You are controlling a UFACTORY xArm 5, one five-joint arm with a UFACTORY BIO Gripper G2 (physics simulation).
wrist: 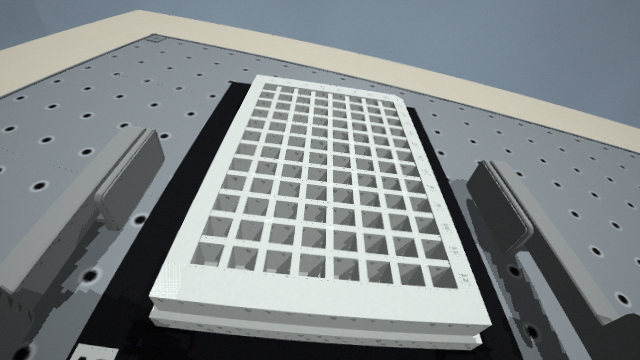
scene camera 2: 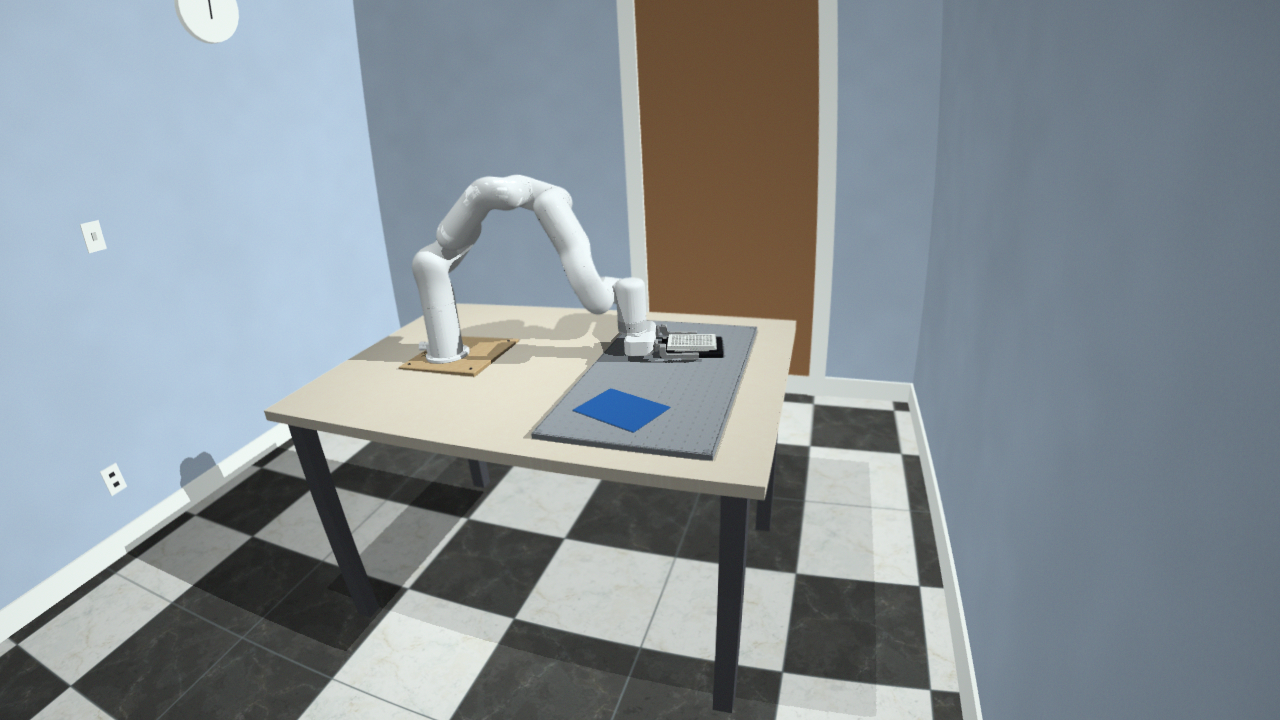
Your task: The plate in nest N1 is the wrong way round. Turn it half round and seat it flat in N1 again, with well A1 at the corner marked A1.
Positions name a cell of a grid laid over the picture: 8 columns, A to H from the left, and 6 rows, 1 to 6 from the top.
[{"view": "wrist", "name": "gripper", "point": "E3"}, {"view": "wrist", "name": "white well plate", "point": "E4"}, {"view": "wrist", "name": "black nest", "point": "B6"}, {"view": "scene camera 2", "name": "gripper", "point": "E3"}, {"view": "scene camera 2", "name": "white well plate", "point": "E3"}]
